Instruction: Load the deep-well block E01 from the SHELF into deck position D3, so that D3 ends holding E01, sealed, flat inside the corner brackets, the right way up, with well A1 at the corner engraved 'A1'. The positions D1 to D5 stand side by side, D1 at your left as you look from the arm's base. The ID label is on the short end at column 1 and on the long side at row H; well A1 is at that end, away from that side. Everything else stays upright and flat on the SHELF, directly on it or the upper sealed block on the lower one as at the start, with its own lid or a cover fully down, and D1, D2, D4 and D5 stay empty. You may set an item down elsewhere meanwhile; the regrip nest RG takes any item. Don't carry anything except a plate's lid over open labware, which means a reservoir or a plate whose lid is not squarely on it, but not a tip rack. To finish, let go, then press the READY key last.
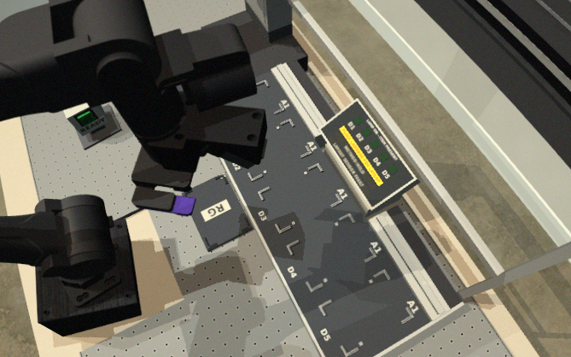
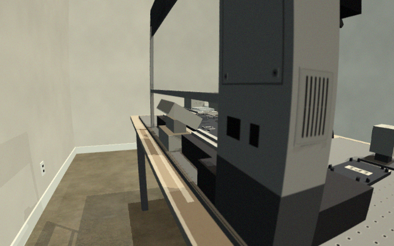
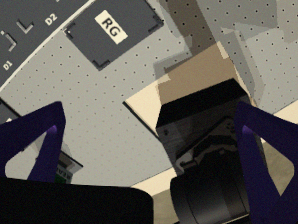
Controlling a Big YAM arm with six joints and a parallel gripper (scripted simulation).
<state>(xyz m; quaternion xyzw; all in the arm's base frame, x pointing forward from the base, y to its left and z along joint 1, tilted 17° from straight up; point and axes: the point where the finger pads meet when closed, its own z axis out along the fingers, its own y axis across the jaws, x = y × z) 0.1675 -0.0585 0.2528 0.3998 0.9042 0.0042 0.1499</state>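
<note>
My hand is 15 cm past the deep-well block, 39 cm to the left of it and 19 cm above it. The rest, counted from my hand: ready key (8 cm behind, 41 cm to the left, 23 cm below); regrip nest RG (2 cm ahead, 7 cm to the left, 31 cm below); shelf label (18 cm behind, 29 cm to the right, 31 cm below).
</note>
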